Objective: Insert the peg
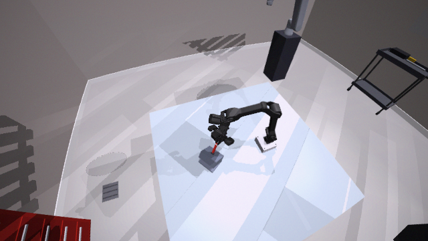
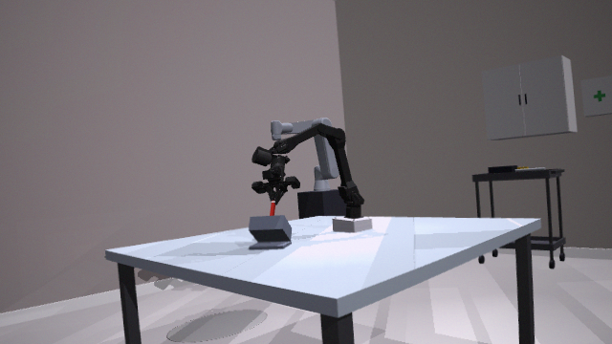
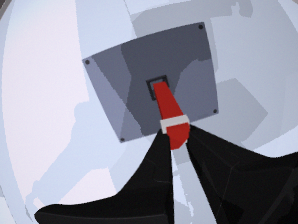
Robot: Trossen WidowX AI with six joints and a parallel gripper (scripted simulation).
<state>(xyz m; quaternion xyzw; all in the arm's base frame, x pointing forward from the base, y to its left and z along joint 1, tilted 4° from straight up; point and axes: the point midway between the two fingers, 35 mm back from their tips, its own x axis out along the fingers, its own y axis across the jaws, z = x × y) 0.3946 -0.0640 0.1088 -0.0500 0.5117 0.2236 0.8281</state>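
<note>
My gripper tip is now 10 mm short of the red peg, 10 mm to the right of it and 10 mm above it. From my gripper tip the other things lie so: grey sloped panel: 50 mm ahead, 30 mm to the left, 90 mm below.
</note>
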